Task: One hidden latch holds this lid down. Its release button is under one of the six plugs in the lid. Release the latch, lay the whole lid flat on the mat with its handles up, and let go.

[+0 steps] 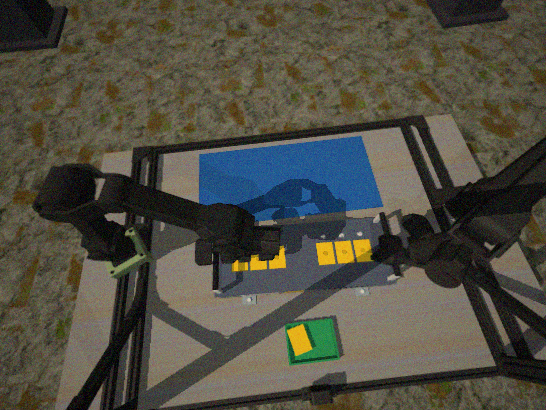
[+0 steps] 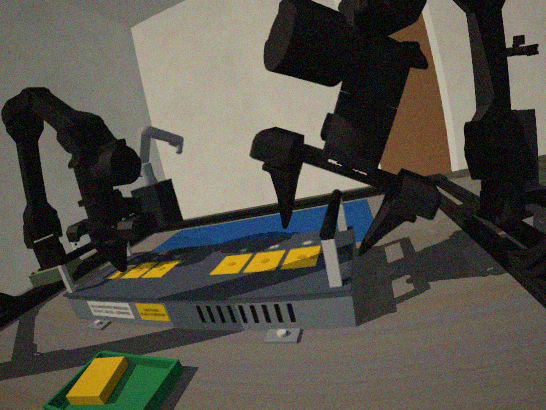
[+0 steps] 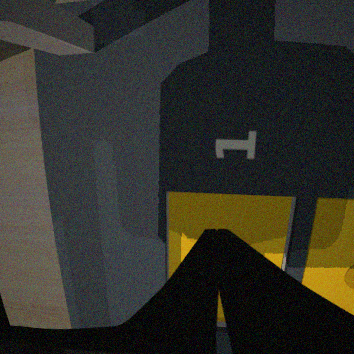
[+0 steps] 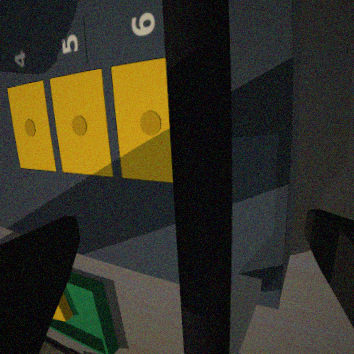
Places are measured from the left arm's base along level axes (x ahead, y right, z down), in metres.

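Where they show: left gripper, fingertip midpoint: (image 2: 123,271) (image 3: 215,239); right gripper, fingertip midpoint: (image 2: 322,241) (image 4: 193,225); left arm's base, origin of the base link: (image 1: 121,251) (image 2: 54,264); right arm's base, origin of the base link: (image 1: 460,210) (image 2: 503,215).
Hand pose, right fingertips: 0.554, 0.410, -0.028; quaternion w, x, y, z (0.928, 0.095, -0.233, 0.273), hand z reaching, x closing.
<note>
Each offset is from my right fingertips to the top centre of the thing, as dx, dy, dz. "spot": to the spot under its first point. Level surfaces: height alone.
The dark grey lid {spot: -0.198, -0.077, +0.032} (image 1: 300,280) (image 2: 190,287) lies on its box {spot: -0.022, +0.048, +0.062} (image 2: 330,315), with white numbers beside its yellow plugs. My left gripper (image 2: 123,270) (image 3: 215,239) is shut and empty, its tips over or touching plug 1 {-0.301, -0.211, +0.037} (image 3: 230,212); contact is unclear. Thin grey edges show beside that plug. Plugs 4 {-0.101, -0.097, +0.032} (image 1: 326,259) (image 4: 32,150), 5 (image 1: 344,245) (image 4: 82,150) and 6 {-0.014, -0.048, +0.031} (image 1: 363,245) (image 4: 135,90) are seated. My right gripper (image 2: 325,240) (image 4: 193,225) is open, its fingers on either side of the right handle {spot: +0.034, -0.025, -0.030} (image 4: 202,125). The left handle {spot: -0.360, -0.202, -0.029} (image 1: 216,270) stands upright. The latch and button are hidden.
The blue mat {dz +0.079} (image 1: 325,152) (image 2: 190,237) lies behind the box. A green tray {-0.257, +0.051, +0.064} (image 1: 327,345) (image 2: 145,385) with a yellow block {-0.279, +0.032, +0.064} (image 1: 300,340) (image 2: 95,377) stands in front. Dark frame rails (image 1: 280,135) surround the work area. A pale green bracket (image 1: 130,265) is at the left.
</note>
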